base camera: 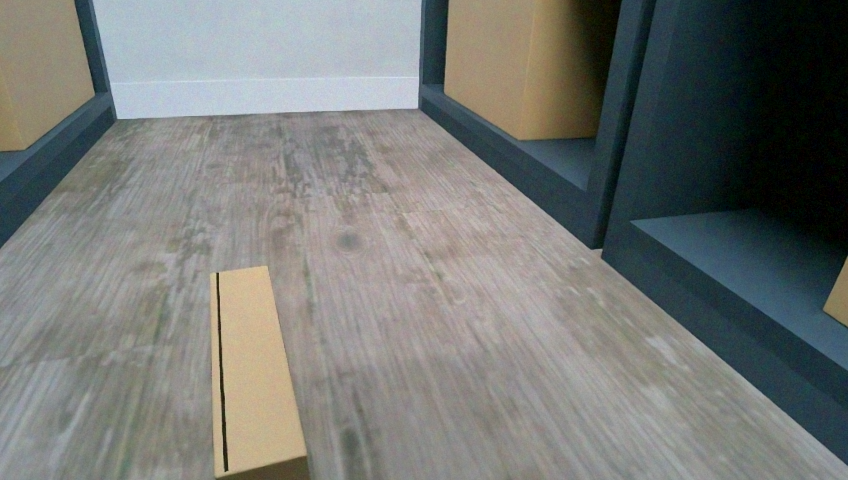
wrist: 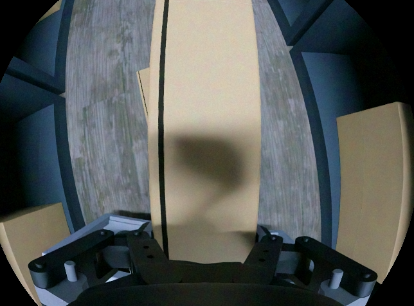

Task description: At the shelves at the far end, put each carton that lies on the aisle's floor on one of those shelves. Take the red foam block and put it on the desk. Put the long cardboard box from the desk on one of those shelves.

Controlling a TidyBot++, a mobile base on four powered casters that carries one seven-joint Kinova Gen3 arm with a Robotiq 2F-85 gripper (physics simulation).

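Places are measured from the arm's base along level axes (x ahead, y down, z left), in millimetres.
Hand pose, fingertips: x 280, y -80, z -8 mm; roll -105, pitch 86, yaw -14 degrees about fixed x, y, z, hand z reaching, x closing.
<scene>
After its pixels a point has its place.
My gripper (wrist: 204, 231) is shut on a long cardboard box (wrist: 212, 90) with a black stripe along its left side. The box stretches from the fingers up past the top of the wrist view, above the floor; its far end is out of view. A narrow carton (base camera: 252, 368) @[y 339, x 421, z 127 mm] (wrist: 143, 87) with a black stripe lies on the aisle's floor, low and left of the middle in the base camera view. In the wrist view the held box hides most of it. The red foam block and the desk do not show.
Dark shelf units stand on the left (base camera: 56, 163) @[y 363, x 960, z 647 mm] (wrist: 61, 150) and right (base camera: 702, 309) @[y 360, x 556, z -323 mm] (wrist: 320, 170). Large cartons stand on their bottom shelves, at left (base camera: 50, 71) @[y 224, x 1093, z 707 mm] (wrist: 37, 230) and right (base camera: 484, 65) @[y 210, x 1235, z -143 mm] (wrist: 372, 175). A pale wall (base camera: 255, 47) @[y 225, x 1518, z 431 mm] closes the aisle's far end.
</scene>
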